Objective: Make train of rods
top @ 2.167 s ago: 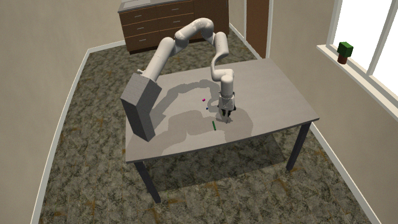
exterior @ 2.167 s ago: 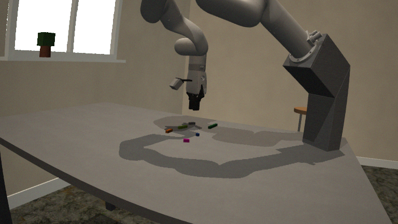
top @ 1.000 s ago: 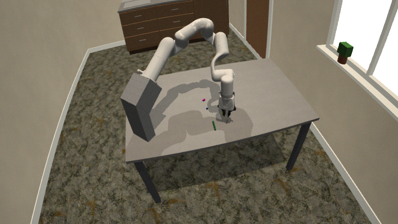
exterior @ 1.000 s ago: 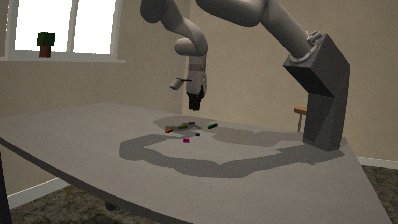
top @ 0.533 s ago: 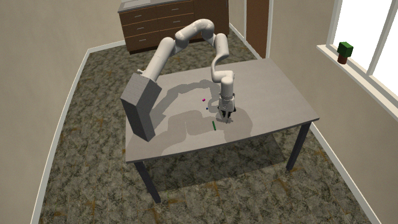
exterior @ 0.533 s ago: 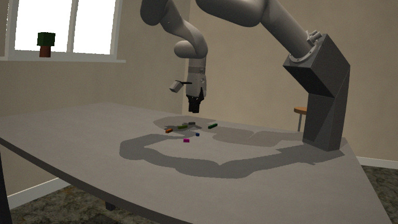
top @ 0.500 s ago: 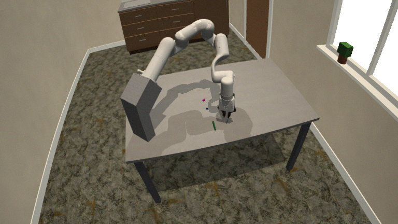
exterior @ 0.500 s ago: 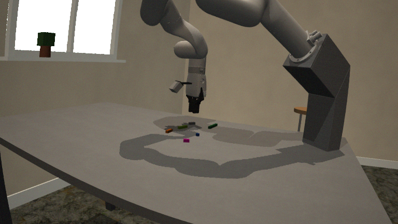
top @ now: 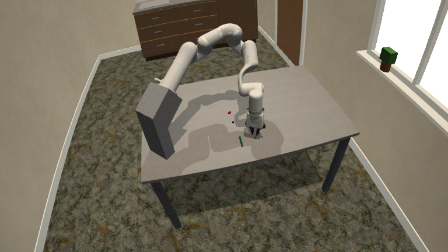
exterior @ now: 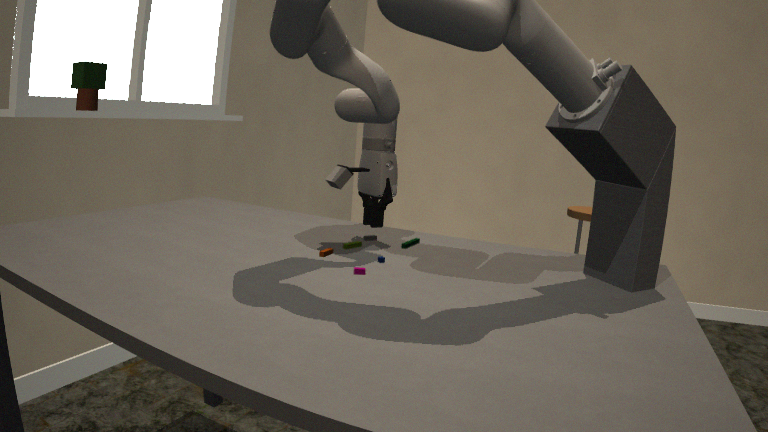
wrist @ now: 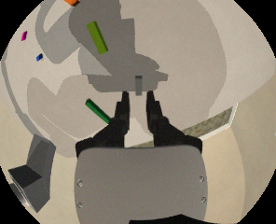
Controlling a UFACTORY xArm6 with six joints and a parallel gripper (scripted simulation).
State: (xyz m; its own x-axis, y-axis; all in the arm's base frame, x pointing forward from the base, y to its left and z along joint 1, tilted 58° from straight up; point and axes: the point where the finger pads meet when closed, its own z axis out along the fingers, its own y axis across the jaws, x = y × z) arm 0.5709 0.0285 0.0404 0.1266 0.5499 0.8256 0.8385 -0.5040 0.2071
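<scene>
My gripper is now 50 mm above the grey rod. Round my hand: lime rod 40 mm behind, 90 mm to the left, 50 mm below; orange rod 60 mm behind, 180 mm to the left, 50 mm below; green rod 80 mm behind, 50 mm to the right, 50 mm below.
</scene>
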